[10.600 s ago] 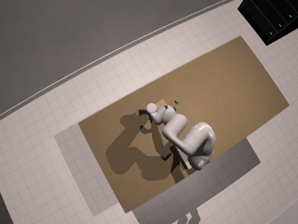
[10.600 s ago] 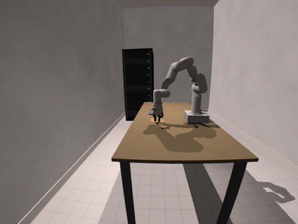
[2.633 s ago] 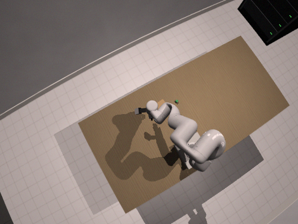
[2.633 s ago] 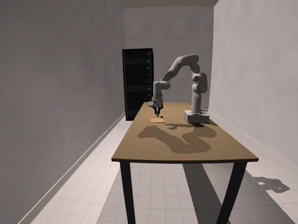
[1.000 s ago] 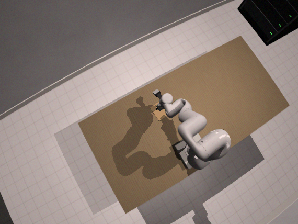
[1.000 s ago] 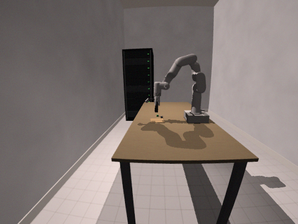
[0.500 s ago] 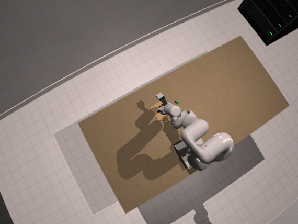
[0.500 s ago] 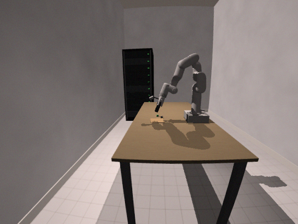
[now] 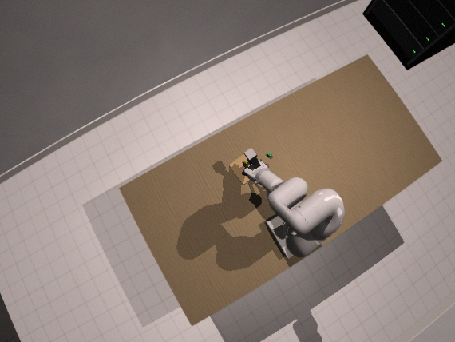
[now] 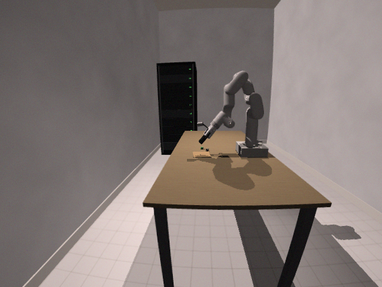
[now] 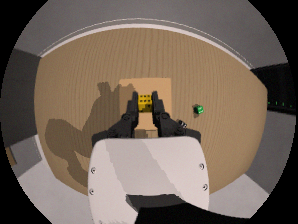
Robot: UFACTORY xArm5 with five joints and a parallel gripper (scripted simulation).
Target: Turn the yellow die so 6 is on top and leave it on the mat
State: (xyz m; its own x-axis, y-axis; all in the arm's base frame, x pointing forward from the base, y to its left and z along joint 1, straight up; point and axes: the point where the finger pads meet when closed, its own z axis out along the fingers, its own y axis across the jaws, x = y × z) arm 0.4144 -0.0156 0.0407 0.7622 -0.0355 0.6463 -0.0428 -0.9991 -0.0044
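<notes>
My hand is 12 cm above the tan mat. Also, from my hand: green die (16 cm to the right, 11 cm below, 2 cm behind); then black die (11 cm below, 10 cm to the right, 6 cm behind); then yellow die (1 cm below, 1 cm ahead).
</notes>
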